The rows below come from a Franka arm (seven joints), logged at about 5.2 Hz.
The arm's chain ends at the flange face. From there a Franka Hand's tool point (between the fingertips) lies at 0.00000 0.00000 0.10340 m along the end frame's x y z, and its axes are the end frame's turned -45 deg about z.
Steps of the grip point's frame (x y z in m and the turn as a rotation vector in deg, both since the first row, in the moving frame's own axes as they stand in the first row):
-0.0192 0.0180 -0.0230 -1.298 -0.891 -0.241
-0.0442 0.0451 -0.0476 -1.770 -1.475 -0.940
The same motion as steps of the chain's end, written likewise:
-0.0014 0.0235 -0.0230 -1.548 0.288 -0.241
0.0002 0.0590 -0.0475 -2.295 0.209 -0.940

